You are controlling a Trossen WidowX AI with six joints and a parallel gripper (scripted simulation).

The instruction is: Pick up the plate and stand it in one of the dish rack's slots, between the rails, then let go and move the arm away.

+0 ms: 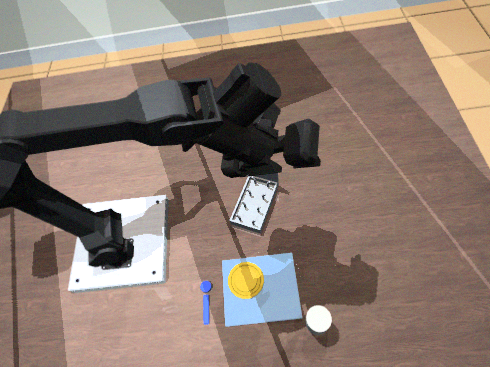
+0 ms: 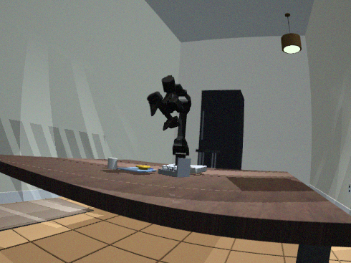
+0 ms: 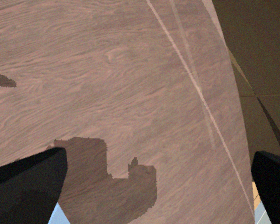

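Now: gripper tip 200 mm above the yellow plate, 130 mm to the left of it and 120 mm past it. From my gripper tip the other things lie so: light blue mat (210 mm below, 150 mm to the right, 100 mm behind); grey dish rack (190 mm below, 90 mm behind, 40 mm to the left); white cup (220 mm to the right, 190 mm below).
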